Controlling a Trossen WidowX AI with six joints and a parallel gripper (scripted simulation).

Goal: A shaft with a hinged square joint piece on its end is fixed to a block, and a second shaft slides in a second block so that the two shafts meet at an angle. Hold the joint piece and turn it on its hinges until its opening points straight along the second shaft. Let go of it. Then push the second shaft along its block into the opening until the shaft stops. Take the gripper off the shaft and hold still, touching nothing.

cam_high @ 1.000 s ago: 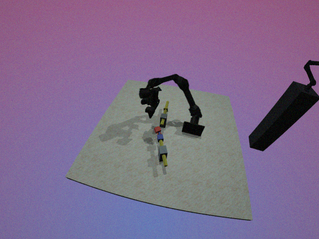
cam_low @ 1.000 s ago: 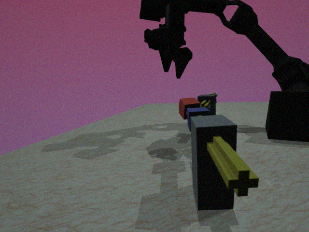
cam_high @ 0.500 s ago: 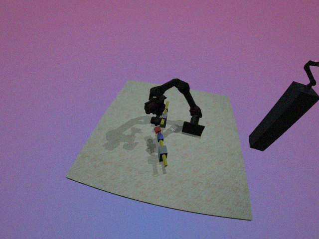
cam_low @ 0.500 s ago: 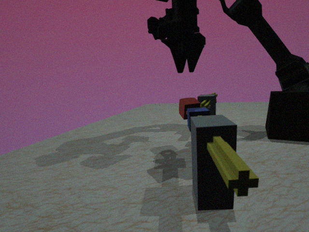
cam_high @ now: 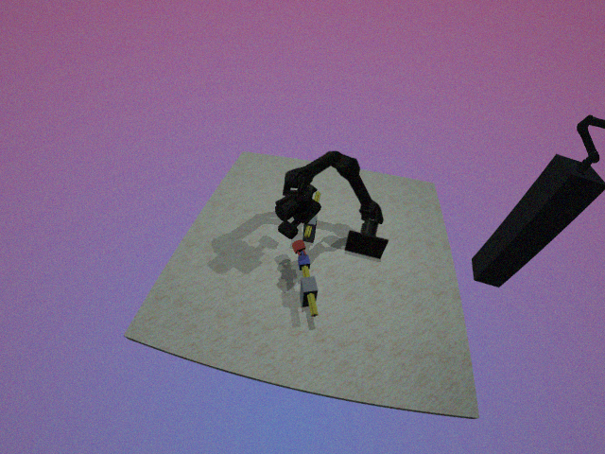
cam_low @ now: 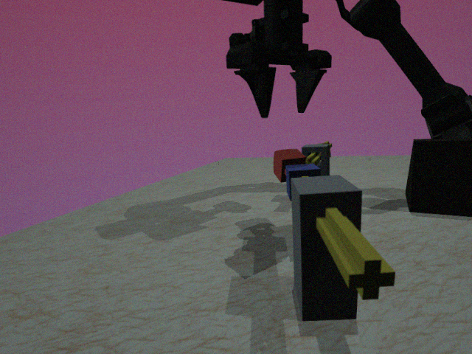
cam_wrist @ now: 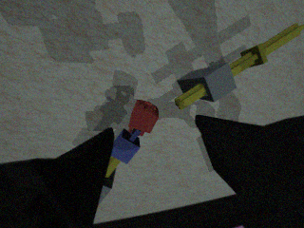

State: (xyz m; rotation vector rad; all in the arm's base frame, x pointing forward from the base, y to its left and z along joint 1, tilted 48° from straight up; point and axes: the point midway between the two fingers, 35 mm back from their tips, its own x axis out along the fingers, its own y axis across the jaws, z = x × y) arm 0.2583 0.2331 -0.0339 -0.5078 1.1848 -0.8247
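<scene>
Now: the red joint piece 80 mm below my gripper tip, 10 mm to the left of it and 10 mm behind it.
</scene>
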